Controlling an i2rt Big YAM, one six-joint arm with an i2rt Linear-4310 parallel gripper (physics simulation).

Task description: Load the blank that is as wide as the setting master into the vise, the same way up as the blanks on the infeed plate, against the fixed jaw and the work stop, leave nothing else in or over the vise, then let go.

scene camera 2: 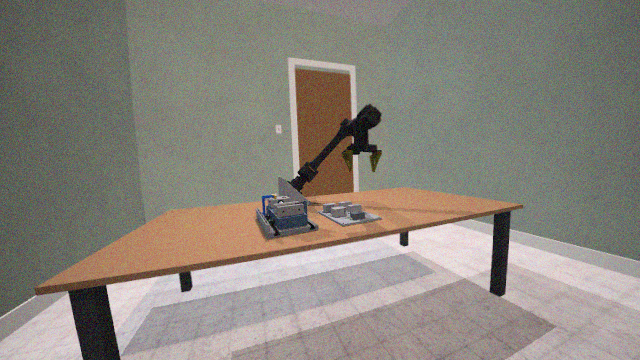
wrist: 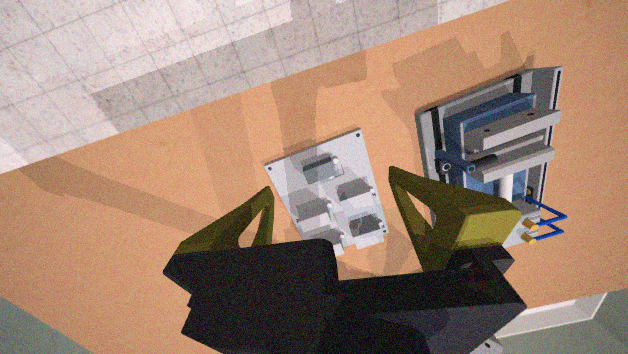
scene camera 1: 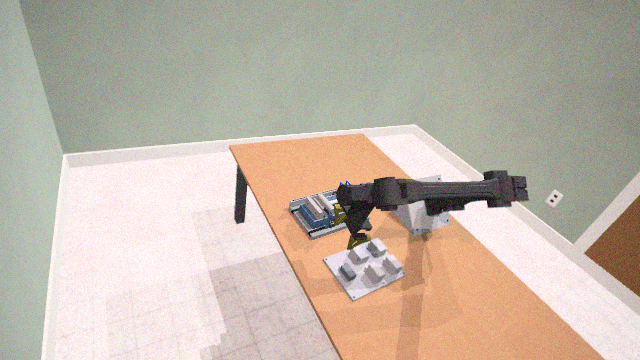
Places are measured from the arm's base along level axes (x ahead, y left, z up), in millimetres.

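Pixels of known places: gripper, fingertip midpoint: (scene camera 2: 362,171) (wrist: 328,182) (scene camera 1: 342,237); arm's base, link origin: (scene camera 2: 293,188) (scene camera 1: 431,201).
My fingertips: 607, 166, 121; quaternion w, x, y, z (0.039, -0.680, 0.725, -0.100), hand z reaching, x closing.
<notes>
For each thing: its middle in the pictures, then the offset to it from my fingertips, as dx, dy, dz. Level surfaces: height alone.
- infeed plate, body centre: (wrist: 332,202) (scene camera 1: 365,267) (scene camera 2: 347,214) -155, +2, -206
- darker blue-grey block, body centre: (wrist: 319,170) (scene camera 1: 348,272) (scene camera 2: 357,215) -70, +11, -189
- vise, body centre: (wrist: 493,176) (scene camera 1: 331,206) (scene camera 2: 283,212) -158, -289, -160
- wooden table, surface height: dz -210
My gripper (scene camera 1: 345,234) (scene camera 2: 361,170) (wrist: 328,182) is open and empty, high above the table and the infeed plate (scene camera 1: 336,265) (scene camera 2: 370,218) (wrist: 345,145). A darker blue-grey block (scene camera 1: 347,271) (scene camera 2: 357,215) (wrist: 320,169) stands on that plate with several light grey blocks, one of them a light block (scene camera 1: 374,273) (wrist: 355,191) near its middle. Which block matches the setting master in width, I cannot tell. The vise (scene camera 1: 312,215) (scene camera 2: 290,221) (wrist: 460,120) has a blue body and grey jaws; a pale strip shows between the jaws in the wrist view, and no block is plain there.
A grey sloped panel (scene camera 1: 425,220) (scene camera 2: 289,190) stands near the arm's base. Blue hoses (scene camera 1: 345,184) (wrist: 550,205) stick out at the vise's end. The wooden table (scene camera 1: 300,165) (scene camera 2: 200,235) (wrist: 125,210) has its long edge close beyond the vise and the plate.
</notes>
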